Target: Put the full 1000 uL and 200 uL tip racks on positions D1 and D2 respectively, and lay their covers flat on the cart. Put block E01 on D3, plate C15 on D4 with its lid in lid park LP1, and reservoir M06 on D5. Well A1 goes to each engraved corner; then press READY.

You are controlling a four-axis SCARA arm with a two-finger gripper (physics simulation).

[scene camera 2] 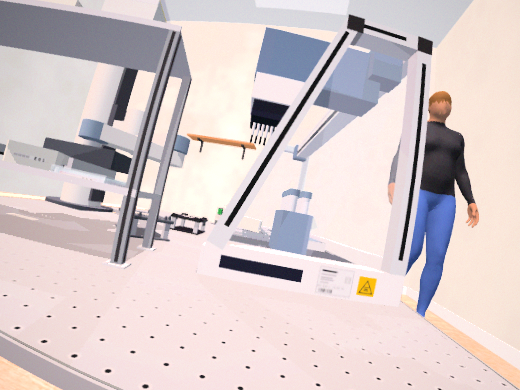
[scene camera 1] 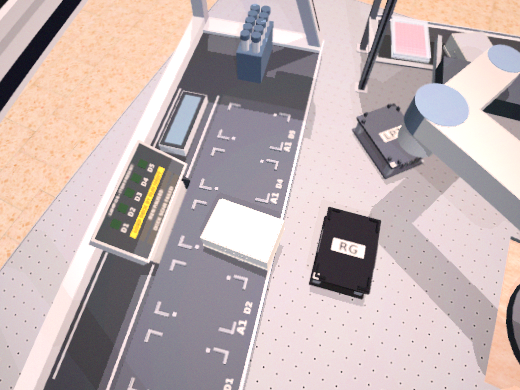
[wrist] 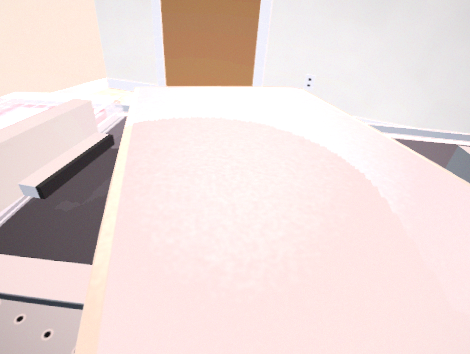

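My gripper is open and empty; one finger with a black pad shows at the left of the wrist view. Its tip is hidden under the arm in scene camera 1. A white block (scene camera 1: 243, 231) sits over D3; its label cannot be read. D1, D2, D4 and D5 show bare corner marks on the dark deck (scene camera 1: 240, 170). Lid park LP1 (scene camera 1: 382, 131) is partly behind the arm. A pink-topped plate (scene camera 1: 410, 40) stands in the frame at the back right. A pale box (scene camera 2: 35, 156) there carries small lettering that seems to read E01. The tip racks cannot be made out.
A blue tube rack (scene camera 1: 255, 62) (scene camera 2: 291, 231) stands at the deck's far end. The status panel (scene camera 1: 141, 202) has dark lamps and a yellow bar. The black RG stand (scene camera 1: 345, 270) is beside the deck. A pale wood-edged board (wrist: 240, 215) fills the wrist view. A person (scene camera 2: 440, 155) stands behind.
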